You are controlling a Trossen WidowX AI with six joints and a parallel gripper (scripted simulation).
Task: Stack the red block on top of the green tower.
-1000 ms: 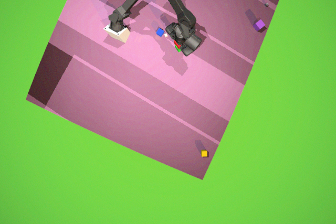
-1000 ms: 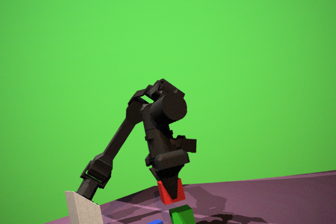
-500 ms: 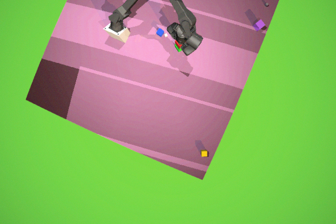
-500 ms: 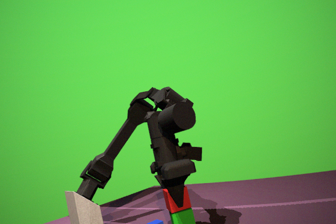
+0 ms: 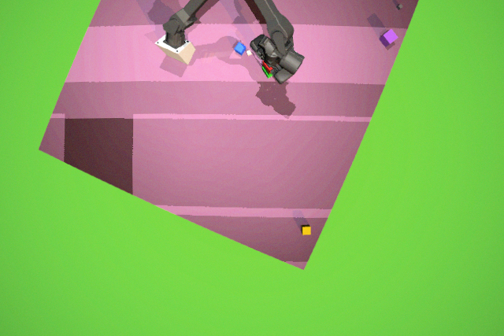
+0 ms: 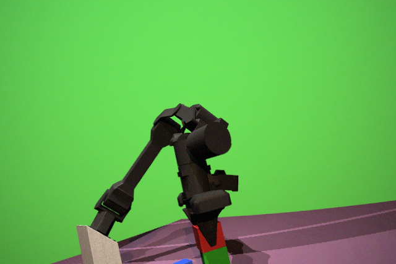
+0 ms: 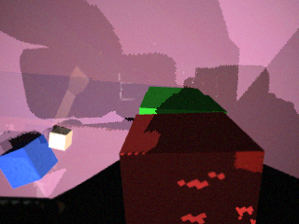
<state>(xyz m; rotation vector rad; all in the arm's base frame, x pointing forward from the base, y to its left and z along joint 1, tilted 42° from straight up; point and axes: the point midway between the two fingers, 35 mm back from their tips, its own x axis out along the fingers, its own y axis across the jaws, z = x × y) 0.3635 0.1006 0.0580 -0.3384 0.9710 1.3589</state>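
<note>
My gripper tip is 20 mm below the red block. Round my gripper tip: purple block: 380 mm to the left, 360 mm ahead, 80 mm below; blue block: 150 mm behind, 80 mm below, 20 mm to the left; small white piece: 110 mm behind, 90 mm below, 20 mm to the left.
</note>
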